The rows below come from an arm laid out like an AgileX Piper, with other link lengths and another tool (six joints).
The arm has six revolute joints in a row. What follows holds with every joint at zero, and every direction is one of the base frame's.
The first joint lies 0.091 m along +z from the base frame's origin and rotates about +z.
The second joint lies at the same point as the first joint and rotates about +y.
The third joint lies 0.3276 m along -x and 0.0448 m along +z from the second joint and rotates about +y.
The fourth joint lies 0.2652 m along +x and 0.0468 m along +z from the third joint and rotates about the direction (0.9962, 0, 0.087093).
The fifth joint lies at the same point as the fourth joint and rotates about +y.
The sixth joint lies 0.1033 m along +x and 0.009 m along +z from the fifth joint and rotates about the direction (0.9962, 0, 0.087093).
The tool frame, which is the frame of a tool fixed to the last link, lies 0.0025 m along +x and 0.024 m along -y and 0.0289 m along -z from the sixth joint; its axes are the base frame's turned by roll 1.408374, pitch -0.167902 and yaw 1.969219 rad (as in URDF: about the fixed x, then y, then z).
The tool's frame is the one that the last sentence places.
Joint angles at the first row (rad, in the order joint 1, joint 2, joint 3, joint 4, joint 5, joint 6):
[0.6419, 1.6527, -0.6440, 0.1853, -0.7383, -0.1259]
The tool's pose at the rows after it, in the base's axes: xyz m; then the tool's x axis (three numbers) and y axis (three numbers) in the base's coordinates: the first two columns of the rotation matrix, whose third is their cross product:
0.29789 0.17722 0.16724 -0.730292 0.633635 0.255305 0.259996 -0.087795 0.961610
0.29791 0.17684 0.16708 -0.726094 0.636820 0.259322 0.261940 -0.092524 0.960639
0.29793 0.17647 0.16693 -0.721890 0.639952 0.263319 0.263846 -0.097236 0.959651
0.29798 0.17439 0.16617 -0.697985 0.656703 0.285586 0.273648 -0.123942 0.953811
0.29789 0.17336 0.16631 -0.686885 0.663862 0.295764 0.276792 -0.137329 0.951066
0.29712 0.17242 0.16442 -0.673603 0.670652 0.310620 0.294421 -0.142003 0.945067
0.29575 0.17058 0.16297 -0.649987 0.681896 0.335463 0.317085 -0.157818 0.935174
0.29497 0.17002 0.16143 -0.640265 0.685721 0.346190 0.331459 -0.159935 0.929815
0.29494 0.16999 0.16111 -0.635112 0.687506 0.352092 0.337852 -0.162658 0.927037
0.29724 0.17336 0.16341 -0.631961 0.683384 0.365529 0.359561 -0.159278 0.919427
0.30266 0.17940 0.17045 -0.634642 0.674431 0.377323 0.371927 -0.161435 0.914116
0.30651 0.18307 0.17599 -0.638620 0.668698 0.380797 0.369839 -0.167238 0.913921
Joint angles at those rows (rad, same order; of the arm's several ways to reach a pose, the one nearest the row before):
[0.6419, 1.6506, -0.6441, 0.1874, -0.7383, -0.1259]
[0.6419, 1.6506, -0.6440, 0.1944, -0.7383, -0.1259]
[0.6419, 1.6506, -0.6440, 0.2014, -0.7383, -0.1259]
[0.6419, 1.6502, -0.6440, 0.2404, -0.7384, -0.1259]
[0.6419, 1.6485, -0.6440, 0.2586, -0.7384, -0.1259]
[0.6419, 1.6485, -0.6441, 0.2753, -0.7226, -0.1259]
[0.6419, 1.6447, -0.6441, 0.3074, -0.7017, -0.1259]
[0.6419, 1.6447, -0.6440, 0.3182, -0.6879, -0.1259]
[0.6419, 1.6447, -0.6460, 0.3246, -0.6806, -0.1259]
[0.6419, 1.6447, -0.6696, 0.3269, -0.6361, -0.1259]
[0.6419, 1.6447, -0.7113, 0.3269, -0.5864, -0.1259]
[0.6419, 1.6447, -0.7370, 0.3269, -0.5669, -0.1259]

